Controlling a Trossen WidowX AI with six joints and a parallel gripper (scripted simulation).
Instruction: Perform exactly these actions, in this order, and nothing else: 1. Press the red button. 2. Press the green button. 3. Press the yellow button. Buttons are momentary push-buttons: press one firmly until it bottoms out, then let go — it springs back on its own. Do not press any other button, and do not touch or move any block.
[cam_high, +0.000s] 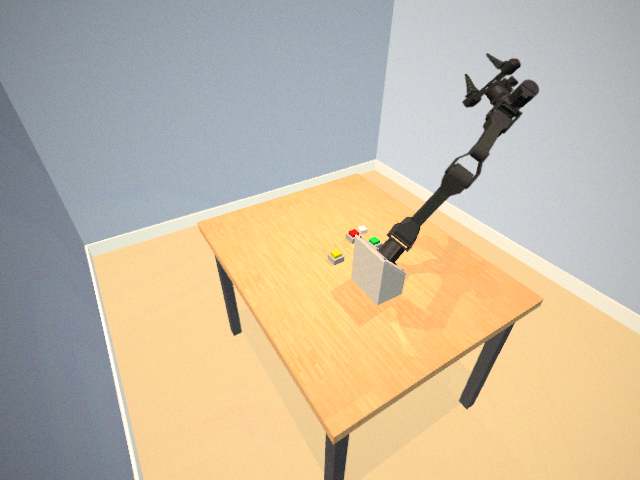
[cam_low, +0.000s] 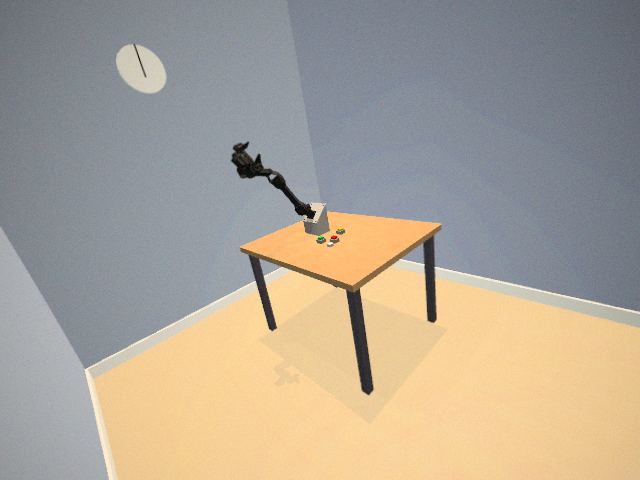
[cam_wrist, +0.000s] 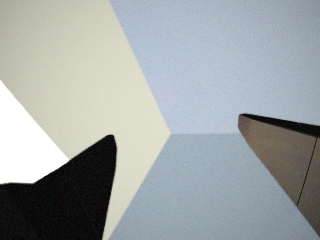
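My gripper tip is 10 cm short of the red button, 37 cm to the right of it and 64 cm above it. The rest, counted from my gripper tip: yellow button 2 cm ahead, 51 cm to the left, 64 cm below; green button 2 cm ahead, 32 cm to the left, 64 cm below; small white block 13 cm ahead, 31 cm to the left, 66 cm below.
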